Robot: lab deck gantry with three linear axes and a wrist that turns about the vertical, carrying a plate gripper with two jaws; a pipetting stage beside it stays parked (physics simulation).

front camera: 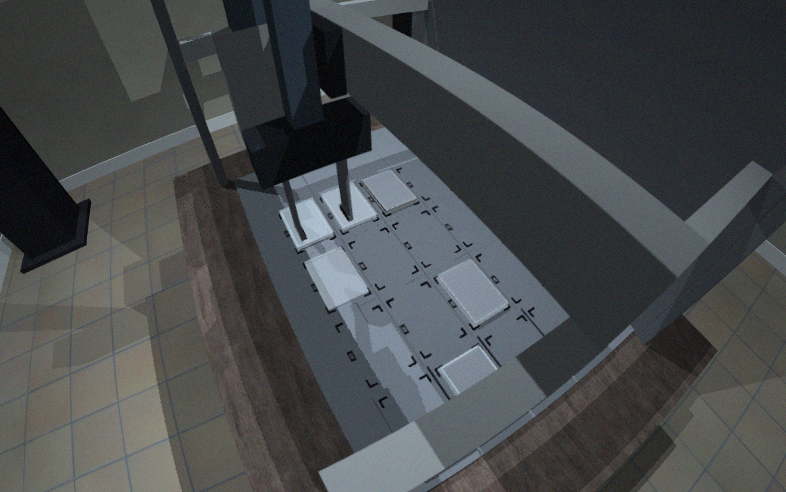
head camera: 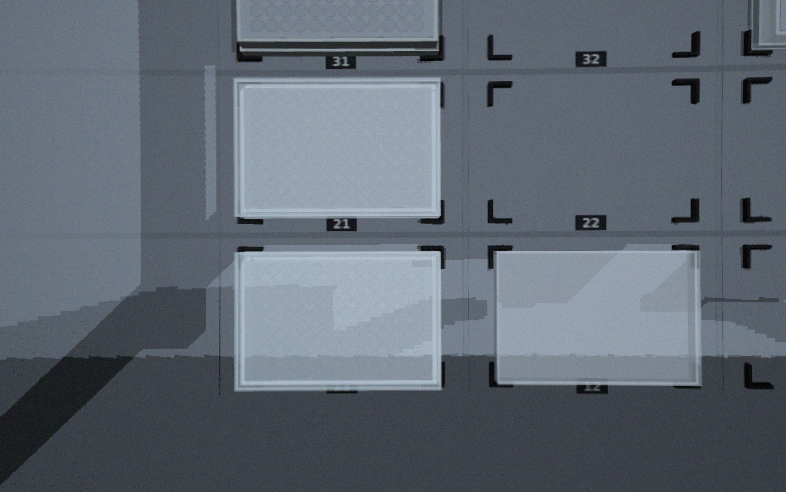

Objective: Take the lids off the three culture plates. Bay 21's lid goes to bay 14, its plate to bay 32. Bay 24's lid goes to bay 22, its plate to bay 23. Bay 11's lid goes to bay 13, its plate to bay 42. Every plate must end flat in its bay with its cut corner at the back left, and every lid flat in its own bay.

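Frame: origin at the robot's base, x ahead, y right, z down, level; centimetres.
Where they show: gripper, fingertip midpoint: (front camera: 323,223); robot's base at its link origin: (front camera: 280,215) (head camera: 244,381).
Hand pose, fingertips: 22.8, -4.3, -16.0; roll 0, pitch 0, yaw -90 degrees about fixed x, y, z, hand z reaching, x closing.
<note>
Things, the pixels of their centre, and the offset from my fingertips, as dx, dy, dz. "pt": a spot on its surface instead.
- Bay 11's plate at the middle of its body: (head camera: 338,319) (front camera: 305,222) -16.4, +0.0, +14.8
- bay 21's plate at the middle of its body: (head camera: 338,148) (front camera: 348,204) -16.4, -10.7, +14.8
- Bay 24's plate at the middle of its body: (front camera: 480,386) +32.8, -10.7, +13.8
- Bay 22 at a spot on its surface: (head camera: 591,150) pt +0.0, -10.8, +16.0
Bay 11's plate (front camera: 305,223) (head camera: 338,322) and bay 21's plate (front camera: 360,213) (head camera: 338,147) sit flat under clear lids, with faint wells showing. Bay 24's plate (front camera: 468,368) stands near the front rail, partly hidden by it. A flat, lid-like clear piece (front camera: 337,277) (head camera: 594,324) lies in bay 12. My gripper (front camera: 325,228) hangs above bays 11 and 21 in the front view. Its jaws are apart, with nothing between them. It does not show in the head view. The cut corners are too faint to tell.
Another plate (front camera: 389,190) (head camera: 338,20) sits in bay 31, and another (front camera: 472,291) is in bay 33, its edge showing at the head view's top right. Bay 22 (head camera: 591,150) holds nothing. A grey rail (front camera: 481,400) crosses the deck's near end. A dark beam spans the right side.
</note>
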